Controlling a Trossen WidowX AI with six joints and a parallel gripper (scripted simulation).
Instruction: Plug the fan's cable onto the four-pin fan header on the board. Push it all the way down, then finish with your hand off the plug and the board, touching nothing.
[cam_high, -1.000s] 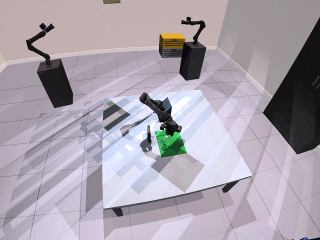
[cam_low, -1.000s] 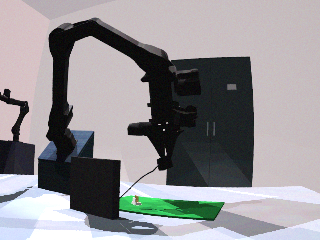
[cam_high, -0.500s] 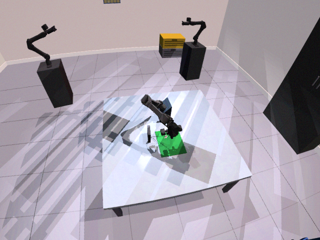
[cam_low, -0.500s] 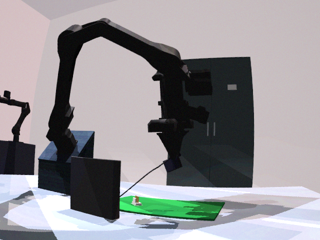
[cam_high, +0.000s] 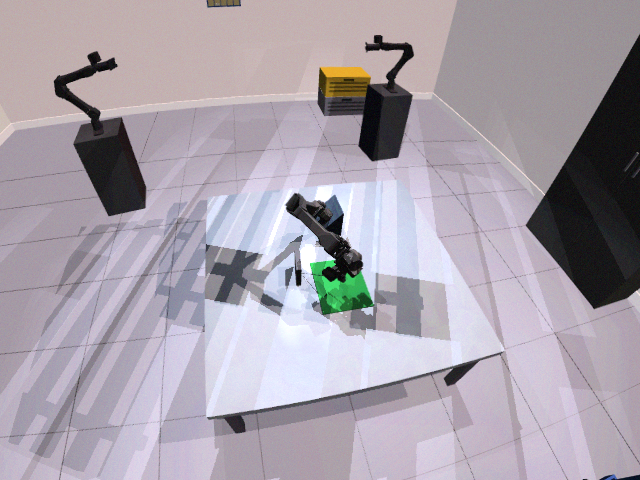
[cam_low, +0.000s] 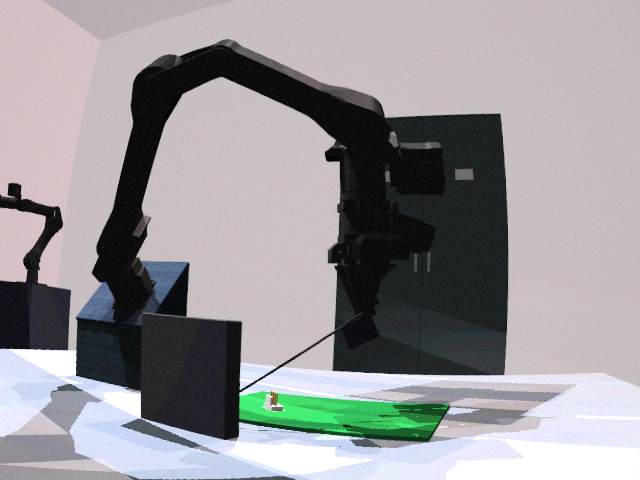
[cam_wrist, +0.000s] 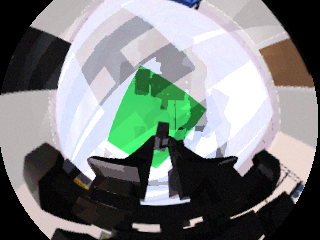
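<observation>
Right now the black plug is 10 mm below my gripper tip and 10 mm behind it. The rest, counted from my gripper tip: black fan block 160 mm behind, 150 mm to the right, 70 mm below; then green board 140 mm below, 50 mm behind, 30 mm to the left.
</observation>
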